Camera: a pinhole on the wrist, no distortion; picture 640 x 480 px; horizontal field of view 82.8 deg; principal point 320.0 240.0 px. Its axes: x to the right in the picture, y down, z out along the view. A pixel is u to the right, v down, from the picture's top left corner.
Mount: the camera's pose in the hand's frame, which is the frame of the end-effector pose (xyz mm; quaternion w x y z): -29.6 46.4 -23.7 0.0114 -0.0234 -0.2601 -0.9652
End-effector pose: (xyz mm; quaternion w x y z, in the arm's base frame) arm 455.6 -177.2 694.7 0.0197 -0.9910 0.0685 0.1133
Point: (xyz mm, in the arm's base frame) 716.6 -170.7 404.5
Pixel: outside the picture
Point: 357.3 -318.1 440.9
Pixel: 323 295
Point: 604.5 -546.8 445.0
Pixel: 38 87
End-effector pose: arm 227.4 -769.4 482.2 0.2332 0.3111 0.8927 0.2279
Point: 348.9 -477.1 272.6
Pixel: 131 334
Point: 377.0 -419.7 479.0
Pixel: 147 98
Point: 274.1 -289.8 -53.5
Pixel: 32 442
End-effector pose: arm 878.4 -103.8 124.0 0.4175 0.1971 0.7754 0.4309
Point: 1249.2 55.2 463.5
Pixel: 542 139
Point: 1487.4 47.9 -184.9
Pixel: outside the picture
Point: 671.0 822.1 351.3
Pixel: outside the picture
